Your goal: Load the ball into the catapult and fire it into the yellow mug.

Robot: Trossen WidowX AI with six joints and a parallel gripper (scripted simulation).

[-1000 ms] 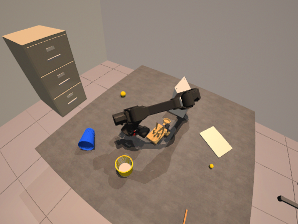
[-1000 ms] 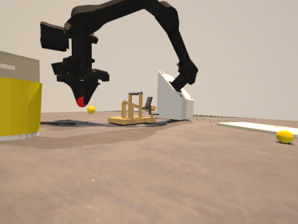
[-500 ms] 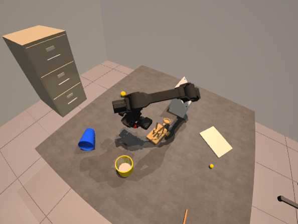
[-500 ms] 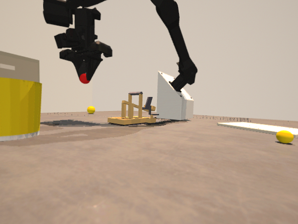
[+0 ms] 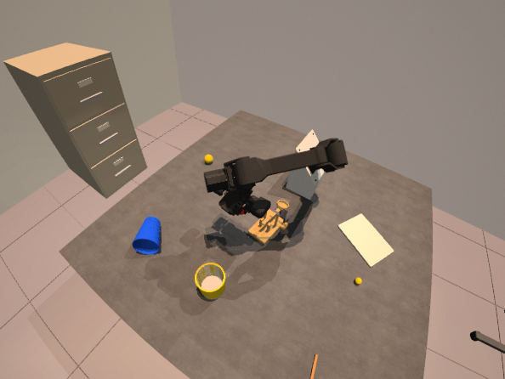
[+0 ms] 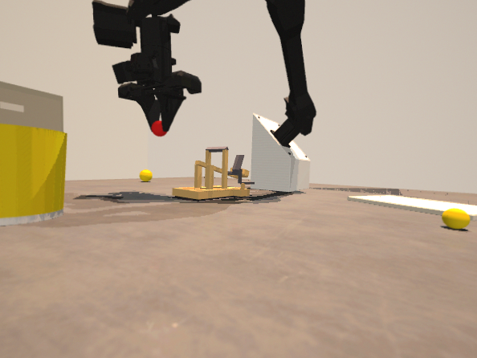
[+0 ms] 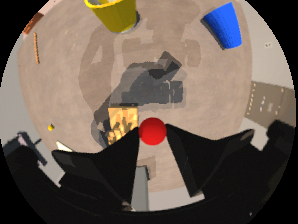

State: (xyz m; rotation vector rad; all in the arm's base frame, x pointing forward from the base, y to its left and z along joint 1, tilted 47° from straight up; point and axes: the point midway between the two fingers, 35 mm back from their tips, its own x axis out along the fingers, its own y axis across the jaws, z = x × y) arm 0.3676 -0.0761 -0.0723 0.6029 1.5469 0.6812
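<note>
Now: the wooden catapult 110 mm behind my gripper tip, 100 mm to the left of it and 80 mm below it. Also, from my gripper tip: yellow mug (240 mm ahead, 50 mm to the left, 100 mm below); then small yellow ball (70 mm behind, 470 mm to the left, 120 mm below); then red ball (10 mm above).
</note>
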